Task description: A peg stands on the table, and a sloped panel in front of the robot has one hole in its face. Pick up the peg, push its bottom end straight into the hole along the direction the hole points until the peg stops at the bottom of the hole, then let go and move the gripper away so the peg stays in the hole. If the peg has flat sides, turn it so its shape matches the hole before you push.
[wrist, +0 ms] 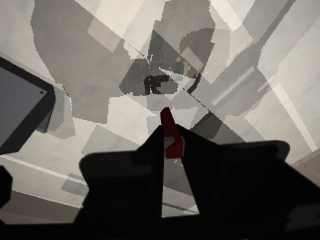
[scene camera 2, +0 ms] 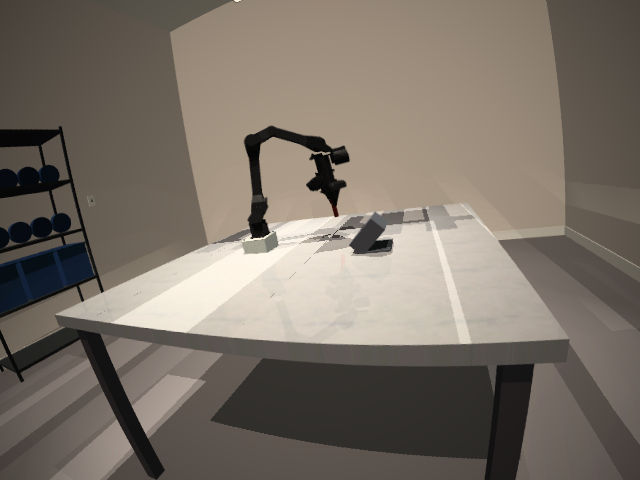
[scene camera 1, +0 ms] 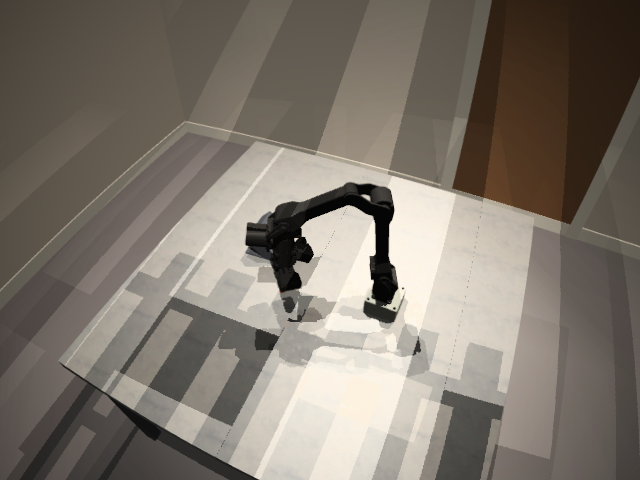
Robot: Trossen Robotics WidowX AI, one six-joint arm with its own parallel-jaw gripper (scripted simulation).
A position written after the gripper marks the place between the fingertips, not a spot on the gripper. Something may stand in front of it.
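Observation:
There's a red peg being carried by the gripper (scene camera 1: 281, 282). You'd also see the gripper (wrist: 168, 128). And there's the gripper (scene camera 2: 334, 206) again, this time along with a grey sloped panel (scene camera 2: 374, 227).

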